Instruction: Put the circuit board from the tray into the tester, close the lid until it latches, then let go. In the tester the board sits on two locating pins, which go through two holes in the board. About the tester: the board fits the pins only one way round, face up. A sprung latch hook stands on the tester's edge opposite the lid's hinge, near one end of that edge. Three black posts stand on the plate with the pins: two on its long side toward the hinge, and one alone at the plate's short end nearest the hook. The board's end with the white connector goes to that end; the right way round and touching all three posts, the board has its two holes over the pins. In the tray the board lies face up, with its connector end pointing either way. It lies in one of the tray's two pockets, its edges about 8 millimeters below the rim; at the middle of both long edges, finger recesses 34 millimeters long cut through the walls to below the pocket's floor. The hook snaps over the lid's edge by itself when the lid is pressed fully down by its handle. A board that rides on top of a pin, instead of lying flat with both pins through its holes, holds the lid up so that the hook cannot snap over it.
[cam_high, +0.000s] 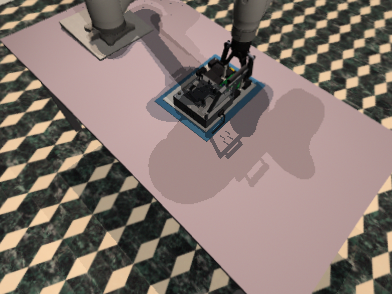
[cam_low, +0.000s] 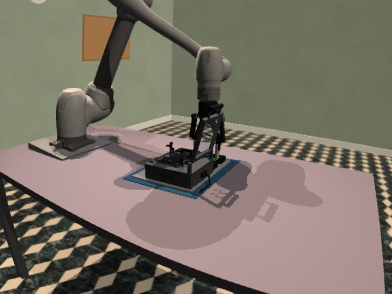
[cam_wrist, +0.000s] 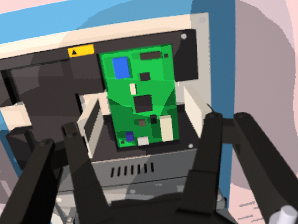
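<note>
The green circuit board is 40 mm below my hand. From my hand the other things lie so: clear lid: 70 mm ahead, 180 mm to the right, 130 mm above; black tester: 20 mm behind, 130 mm to the right, 60 mm above.
</note>
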